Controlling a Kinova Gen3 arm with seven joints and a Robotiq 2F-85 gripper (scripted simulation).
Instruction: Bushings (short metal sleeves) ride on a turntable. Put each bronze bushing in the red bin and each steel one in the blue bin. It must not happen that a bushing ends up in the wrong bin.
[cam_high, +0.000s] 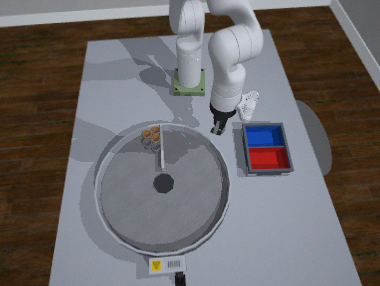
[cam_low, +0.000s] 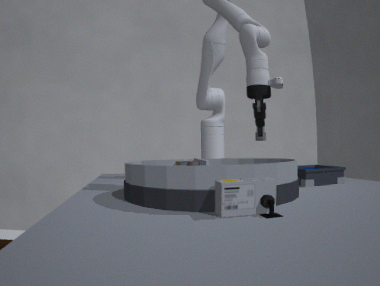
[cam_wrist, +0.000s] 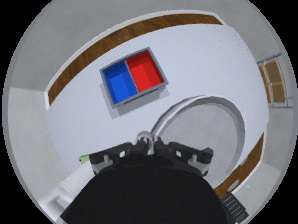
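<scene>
My gripper is now 180 mm to the right of the bin and 140 mm above it. Round my hand: round grey turntable: 150 mm ahead, 170 mm to the right, 110 mm below.
</scene>
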